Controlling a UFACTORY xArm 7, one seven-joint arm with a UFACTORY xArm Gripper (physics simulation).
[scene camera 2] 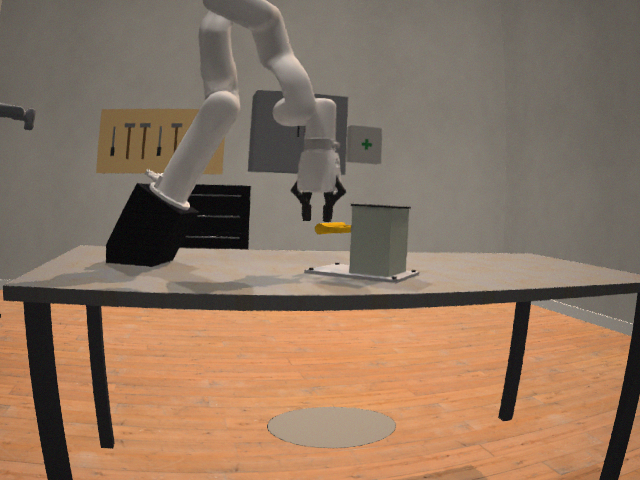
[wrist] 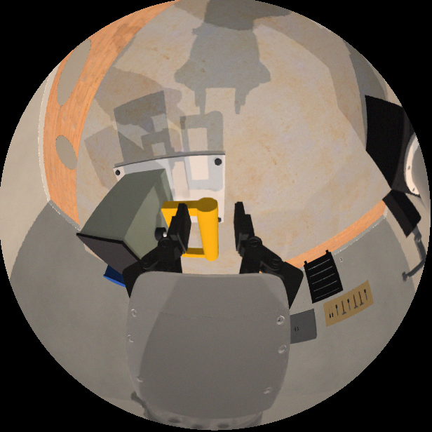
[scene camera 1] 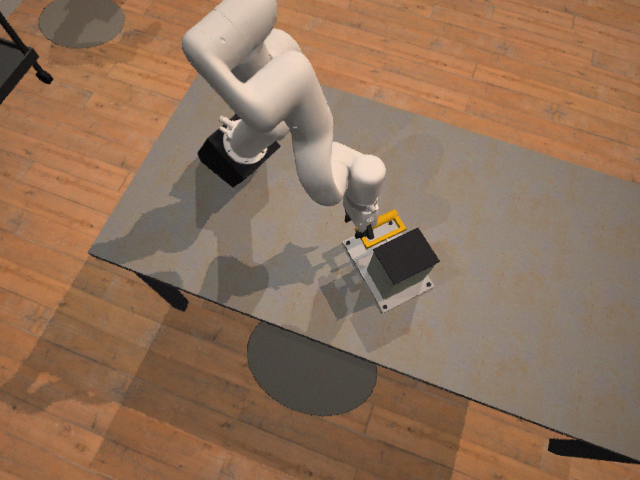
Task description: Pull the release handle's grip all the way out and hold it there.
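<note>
The release handle is a yellow loop; its round grip bar lies level, away from the grey-green housing, which has a dark top. The housing stands on a white base plate with dark corner bolts. My gripper is part open, points down and holds nothing. Its tips are slightly above the handle's height. In the wrist view the grip bar shows between the fingers, closer to the left one, which covers part of the loop's side bar.
The grey table carries the plate and the black arm mount. The housing rises right beside the handle, on the left in the wrist view. A tool board and a first-aid box hang on the wall.
</note>
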